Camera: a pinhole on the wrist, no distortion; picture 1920 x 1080 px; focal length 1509.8 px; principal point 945.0 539.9 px. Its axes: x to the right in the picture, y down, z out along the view. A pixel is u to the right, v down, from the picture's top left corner.
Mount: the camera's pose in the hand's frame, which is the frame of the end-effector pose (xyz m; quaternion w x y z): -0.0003 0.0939 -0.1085 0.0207 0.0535 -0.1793 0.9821
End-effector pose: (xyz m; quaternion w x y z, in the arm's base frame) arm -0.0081 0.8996 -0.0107 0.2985 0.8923 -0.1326 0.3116
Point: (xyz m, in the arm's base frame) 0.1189 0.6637 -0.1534
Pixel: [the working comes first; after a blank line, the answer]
In the camera's frame: 0.0255 -0.1180 0.3867

1044.7 79.4
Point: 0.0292 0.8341 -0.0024
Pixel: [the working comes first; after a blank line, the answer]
In the camera's frame: -0.0204 -0.0079 0.1730

767.0 471.2
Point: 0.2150 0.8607 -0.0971
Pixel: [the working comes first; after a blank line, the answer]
In the camera's frame: -0.0898 0.0740 0.3538

561.9 855.6
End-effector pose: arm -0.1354 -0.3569 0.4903 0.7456 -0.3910 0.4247 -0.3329
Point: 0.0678 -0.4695 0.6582
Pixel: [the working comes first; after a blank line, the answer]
In the camera's frame: -0.0855 0.1260 0.3935

617.0 1023.3
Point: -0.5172 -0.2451 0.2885
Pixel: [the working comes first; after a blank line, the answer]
In the camera's frame: 0.1469 0.0375 -0.2901

behind the camera
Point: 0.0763 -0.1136 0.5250
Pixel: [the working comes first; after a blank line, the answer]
In the camera's frame: 0.1686 -0.1504 0.3341

outside the picture
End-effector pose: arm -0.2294 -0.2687 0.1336 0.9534 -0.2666 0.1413 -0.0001
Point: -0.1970 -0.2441 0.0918
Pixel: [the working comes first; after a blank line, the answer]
In the camera's frame: -0.0309 0.0146 0.1120

527.7 736.5
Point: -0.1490 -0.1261 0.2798
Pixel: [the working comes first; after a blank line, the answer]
In the camera's frame: 0.0080 -0.0659 0.3207

982.6 229.9
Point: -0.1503 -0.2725 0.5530
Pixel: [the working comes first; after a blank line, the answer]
In the camera's frame: 0.0824 0.1331 0.5465

1172.6 907.5
